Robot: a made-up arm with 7 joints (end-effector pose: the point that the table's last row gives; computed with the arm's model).
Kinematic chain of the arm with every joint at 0, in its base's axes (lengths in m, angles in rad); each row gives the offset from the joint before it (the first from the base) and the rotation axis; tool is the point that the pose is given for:
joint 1: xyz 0 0.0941 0 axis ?
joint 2: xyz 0 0.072 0 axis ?
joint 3: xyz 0 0 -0.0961 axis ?
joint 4: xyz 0 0 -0.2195 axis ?
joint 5: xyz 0 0 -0.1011 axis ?
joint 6: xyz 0 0 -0.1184 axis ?
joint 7: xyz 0 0 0 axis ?
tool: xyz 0 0 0
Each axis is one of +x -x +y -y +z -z.
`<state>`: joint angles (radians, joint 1 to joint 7).
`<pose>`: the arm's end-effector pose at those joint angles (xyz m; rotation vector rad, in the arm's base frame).
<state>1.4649 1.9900 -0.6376 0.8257 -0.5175 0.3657 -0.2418</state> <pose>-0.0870 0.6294 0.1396 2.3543 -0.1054 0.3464</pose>
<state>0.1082 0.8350 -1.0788 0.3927 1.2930 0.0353 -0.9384</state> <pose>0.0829 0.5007 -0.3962 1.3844 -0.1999 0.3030</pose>
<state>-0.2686 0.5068 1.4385 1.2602 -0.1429 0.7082 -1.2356</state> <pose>-0.0355 0.5330 -0.2330 2.1061 0.2690 1.3816</pose>
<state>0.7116 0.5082 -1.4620 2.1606 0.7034 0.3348 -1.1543</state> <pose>0.1830 0.1018 -0.1819 -0.1295 -1.5584 -0.4782</pose>
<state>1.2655 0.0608 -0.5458 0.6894 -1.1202 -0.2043 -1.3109</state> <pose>0.5018 0.1232 -0.0330 -1.5746 2.5553 0.1273</pose>
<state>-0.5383 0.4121 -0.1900 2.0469 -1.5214 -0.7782 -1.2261</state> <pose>0.0559 0.2185 -0.2800 0.6339 -2.8562 -0.8735</pose>
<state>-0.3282 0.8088 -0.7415 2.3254 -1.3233 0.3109 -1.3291</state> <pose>0.0497 0.2111 -0.2200 1.3180 -2.7418 -0.4381</pose>
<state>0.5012 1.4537 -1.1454 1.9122 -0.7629 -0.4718 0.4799</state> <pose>0.1783 0.3845 -0.1479 0.2040 -0.5488 -2.6743</pose>
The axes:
joint 1: -y
joint 2: +x
joint 3: +z
joint 4: -y
joint 5: +z
joint 6: +y
joint 7: -x

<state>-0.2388 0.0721 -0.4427 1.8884 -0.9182 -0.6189 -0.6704</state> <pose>0.1233 0.0948 -0.2902 0.3200 -2.5445 -0.3896</pose>
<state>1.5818 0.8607 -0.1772 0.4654 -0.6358 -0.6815 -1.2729</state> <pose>0.3457 0.5428 0.1008 -1.8785 2.1232 -0.7749</pose>
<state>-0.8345 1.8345 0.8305 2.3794 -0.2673 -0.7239 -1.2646</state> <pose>0.1790 0.2883 0.0242 0.2027 2.7486 0.9202</pose>
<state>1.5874 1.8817 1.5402 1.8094 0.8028 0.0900 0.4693</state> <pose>-0.2837 0.3520 0.0018 -1.3642 1.4192 0.1044</pose>
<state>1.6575 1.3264 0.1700 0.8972 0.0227 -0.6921 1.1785</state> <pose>0.0664 0.6122 0.1755 1.5122 -1.9161 -0.9780</pose>
